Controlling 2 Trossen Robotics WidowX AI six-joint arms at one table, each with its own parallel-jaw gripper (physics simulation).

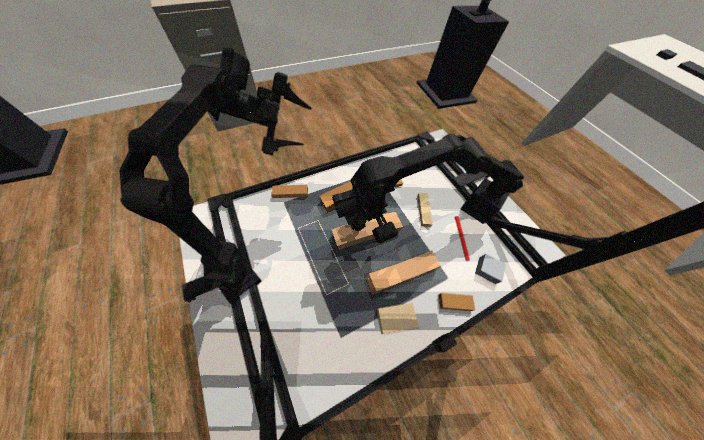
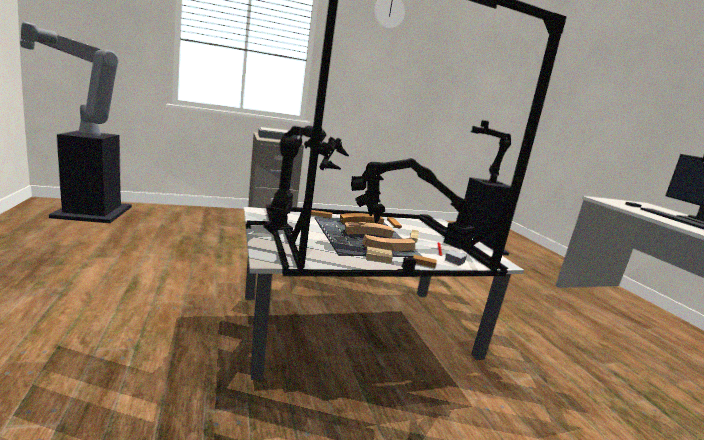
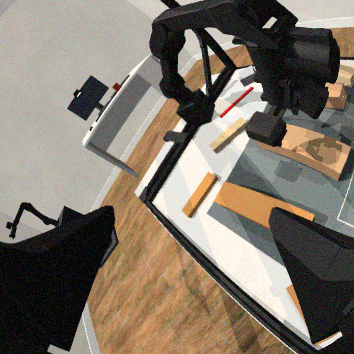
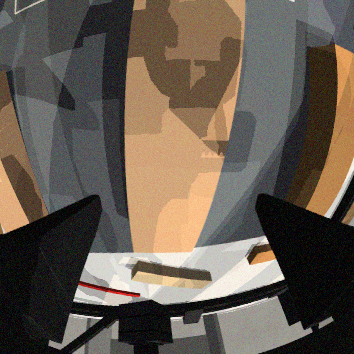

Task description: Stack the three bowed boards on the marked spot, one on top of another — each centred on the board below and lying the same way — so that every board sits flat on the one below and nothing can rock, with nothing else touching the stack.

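Where they show: left gripper, between the fingertips: (image 1: 307, 127) (image 2: 344, 162) (image 3: 194, 215); right gripper, between the fingertips: (image 1: 373, 221) (image 2: 373, 219) (image 3: 287, 129) (image 4: 180, 202); left arm's base, origin of its link: (image 1: 235, 278) (image 2: 278, 224); right arm's base, origin of its link: (image 1: 492, 192) (image 2: 461, 225) (image 3: 186, 99) (image 4: 145, 343).
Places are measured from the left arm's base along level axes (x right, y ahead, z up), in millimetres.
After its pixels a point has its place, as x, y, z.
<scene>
Three bowed boards lie apart on the dark mat (image 1: 345, 319) {311, 157, -21}: a near board (image 1: 404, 272) {345, 376, 18} (image 2: 389, 243) {364, 363, 13}, a middle board (image 1: 345, 237) {136, 325, 23} (image 2: 368, 229) {186, 383, 14} (image 3: 320, 150) {128, 353, 26} (image 4: 165, 150) {167, 401, 29} and a far board (image 1: 334, 198) (image 2: 355, 217) {21, 425, 19} (image 3: 255, 202) {14, 482, 26}. The near one's bow direction is hard to tell. The marked spot, a thin white outline (image 1: 313, 260) {111, 207, -21}, has no board on it. My right gripper (image 1: 371, 228) {167, 420, 56} (image 4: 180, 202) {167, 420, 56} is open and empty, pointing down above the middle board and partly hiding it. My left gripper (image 1: 306, 126) {-84, 382, 285} (image 2: 343, 161) {-84, 382, 285} is open and empty, raised high beyond the table's far left edge.
Orange blocks (image 1: 289, 191) {-151, 313, -2} (image 1: 456, 301) {515, 430, -3} lie off the mat, with a smaller one (image 3: 200, 195) {34, 677, -11} near the far board. Pale blocks (image 1: 397, 318) {414, 261, 5} (image 1: 424, 209) {249, 635, -7}, a red rod (image 1: 462, 238) {419, 648, -21} and a grey block (image 1: 490, 268) {539, 598, 9} lie around the mat. Black frame bars edge the table.
</scene>
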